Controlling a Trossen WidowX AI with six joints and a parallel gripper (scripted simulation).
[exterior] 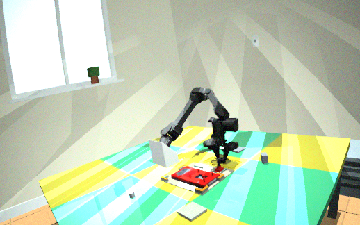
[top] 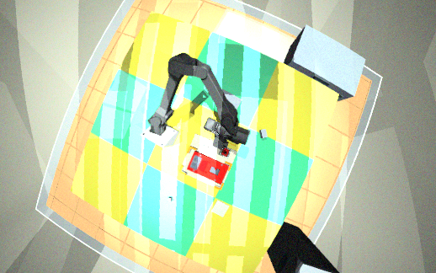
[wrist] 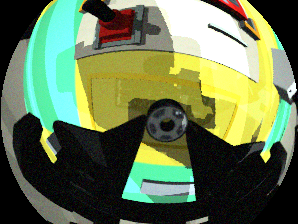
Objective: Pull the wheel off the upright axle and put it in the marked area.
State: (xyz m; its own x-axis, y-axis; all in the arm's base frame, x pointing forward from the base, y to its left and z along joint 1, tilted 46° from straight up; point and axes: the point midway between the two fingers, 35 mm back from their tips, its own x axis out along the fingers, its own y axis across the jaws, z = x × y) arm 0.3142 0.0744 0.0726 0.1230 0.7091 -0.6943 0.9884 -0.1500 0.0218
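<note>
Now: gripper tip right at the dark wheel. Also, from my gripper tip: tiny cube: 15 cm behind, 46 cm to the right.
</note>
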